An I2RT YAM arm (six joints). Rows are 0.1 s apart.
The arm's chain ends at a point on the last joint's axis. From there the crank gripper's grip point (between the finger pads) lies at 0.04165 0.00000 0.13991 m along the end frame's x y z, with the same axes.
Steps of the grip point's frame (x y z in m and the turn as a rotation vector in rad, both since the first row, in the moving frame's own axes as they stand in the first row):
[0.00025, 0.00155, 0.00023, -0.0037, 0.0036, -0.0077]
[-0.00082, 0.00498, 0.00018, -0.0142, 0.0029, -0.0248]
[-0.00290, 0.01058, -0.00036, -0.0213, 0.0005, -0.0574]
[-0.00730, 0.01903, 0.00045, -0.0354, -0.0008, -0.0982]
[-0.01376, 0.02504, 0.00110, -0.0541, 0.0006, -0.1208]
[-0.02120, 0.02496, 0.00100, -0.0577, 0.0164, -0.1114]
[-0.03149, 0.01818, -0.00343, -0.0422, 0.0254, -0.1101]
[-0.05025, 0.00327, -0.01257, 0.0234, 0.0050, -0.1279]
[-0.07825, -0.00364, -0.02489, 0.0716, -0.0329, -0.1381]
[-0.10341, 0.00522, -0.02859, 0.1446, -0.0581, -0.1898]
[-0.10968, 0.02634, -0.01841, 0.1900, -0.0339, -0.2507]
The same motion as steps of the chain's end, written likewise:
[-0.00025, 0.00136, 0.00038, -0.0037, 0.0036, -0.0077]
[-0.00124, 0.00403, 0.00031, -0.0142, 0.0029, -0.0248]
[-0.00299, 0.00999, -0.00033, -0.0213, 0.0005, -0.0574]
[-0.00723, 0.01816, 0.00043, -0.0354, -0.0008, -0.0982]
[-0.01400, 0.02252, 0.00119, -0.0541, 0.0006, -0.1208]
[-0.02367, 0.02168, 0.00180, -0.0577, 0.0164, -0.1114]
[-0.03509, 0.01708, -0.00230, -0.0422, 0.0254, -0.1101]
[-0.05040, 0.01189, -0.01226, 0.0234, 0.0050, -0.1279]
[-0.07256, 0.01179, -0.02562, 0.0716, -0.0329, -0.1381]
[-0.09264, 0.03248, -0.02873, 0.1446, -0.0581, -0.1898]
[-0.10039, 0.06229, -0.01623, 0.1900, -0.0339, -0.2507]

